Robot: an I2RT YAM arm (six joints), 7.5 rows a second.
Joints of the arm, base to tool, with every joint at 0 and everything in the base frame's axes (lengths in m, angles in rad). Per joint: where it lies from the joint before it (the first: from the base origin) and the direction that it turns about. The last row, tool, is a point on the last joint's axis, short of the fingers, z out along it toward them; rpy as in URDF.
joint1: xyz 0 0 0.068 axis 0 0 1
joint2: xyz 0.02 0.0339 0.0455 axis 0 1 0
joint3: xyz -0.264 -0.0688 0 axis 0 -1 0
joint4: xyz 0.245 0.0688 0.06 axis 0 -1 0
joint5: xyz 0.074 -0.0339 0.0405 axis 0 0 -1
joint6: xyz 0.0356 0 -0.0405 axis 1 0 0
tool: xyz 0 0 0 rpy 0 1.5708 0
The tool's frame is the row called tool.
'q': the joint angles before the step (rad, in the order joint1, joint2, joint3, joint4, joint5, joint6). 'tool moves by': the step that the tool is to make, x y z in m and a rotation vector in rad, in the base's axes. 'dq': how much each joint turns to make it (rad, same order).
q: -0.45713, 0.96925, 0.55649, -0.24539, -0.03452, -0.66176
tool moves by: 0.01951, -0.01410, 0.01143, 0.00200, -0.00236, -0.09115
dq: -0.00762, 0.10780, 0.09372, 0.01543, 0.06440, 0.05329
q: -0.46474, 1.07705, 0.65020, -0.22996, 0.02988, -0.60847
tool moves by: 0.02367, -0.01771, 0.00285, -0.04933, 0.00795, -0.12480
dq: -0.00296, 0.13093, 0.07914, 0.06354, 0.12580, 0.03606
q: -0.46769, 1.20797, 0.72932, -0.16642, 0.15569, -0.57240
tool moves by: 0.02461, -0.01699, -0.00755, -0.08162, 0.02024, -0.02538
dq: -0.00640, 0.13525, 0.04951, 0.11518, 0.06364, -0.05596
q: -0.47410, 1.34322, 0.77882, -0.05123, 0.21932, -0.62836
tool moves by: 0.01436, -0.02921, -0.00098, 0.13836, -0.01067, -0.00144
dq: -0.07684, 0.11957, 0.11964, -0.06710, -0.13605, 0.05533
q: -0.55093, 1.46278, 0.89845, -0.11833, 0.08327, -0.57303
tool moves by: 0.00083, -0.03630, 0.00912, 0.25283, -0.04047, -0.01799
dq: -0.11449, 0.09354, 0.16078, -0.17592, -0.22614, 0.10616
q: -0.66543, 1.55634, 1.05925, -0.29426, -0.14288, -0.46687
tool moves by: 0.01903, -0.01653, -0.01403, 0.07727, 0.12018, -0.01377
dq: -0.00170, 0.14190, 0.13471, -0.13501, 0.01812, 0.00037
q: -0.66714, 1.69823, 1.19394, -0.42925, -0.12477, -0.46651
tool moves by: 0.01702, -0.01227, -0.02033, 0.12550, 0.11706, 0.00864
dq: -0.00014, 0.14536, 0.13241, -0.15580, -0.02683, 0.00631
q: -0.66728, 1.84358, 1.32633, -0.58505, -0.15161, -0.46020
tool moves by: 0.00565, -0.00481, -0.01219, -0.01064, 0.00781, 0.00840
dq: 0.00000, 0.04068, 0.00349, 0.03564, 0.00799, -0.01359
